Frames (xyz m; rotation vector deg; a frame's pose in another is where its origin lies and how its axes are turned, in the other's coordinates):
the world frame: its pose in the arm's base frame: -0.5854 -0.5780 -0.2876 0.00 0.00 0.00
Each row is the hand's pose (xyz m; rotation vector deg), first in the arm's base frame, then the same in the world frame.
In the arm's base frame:
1: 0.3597 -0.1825 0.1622 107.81 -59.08 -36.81
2: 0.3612 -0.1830 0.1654 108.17 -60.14 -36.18
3: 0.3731 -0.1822 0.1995 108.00 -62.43 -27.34
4: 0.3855 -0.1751 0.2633 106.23 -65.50 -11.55
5: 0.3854 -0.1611 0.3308 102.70 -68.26 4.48
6: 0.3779 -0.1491 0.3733 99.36 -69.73 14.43
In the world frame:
1: 0.9451 0.3955 0.4498 107.81 -59.08 -36.81
2: 0.9466 0.3950 0.4530 108.17 -60.14 -36.18
3: 0.9585 0.3958 0.4871 108.00 -62.43 -27.34
4: 0.9709 0.4029 0.5509 106.23 -65.50 -11.55
5: 0.9708 0.4169 0.6184 102.70 -68.26 4.48
6: 0.9633 0.4289 0.6609 99.36 -69.73 14.43

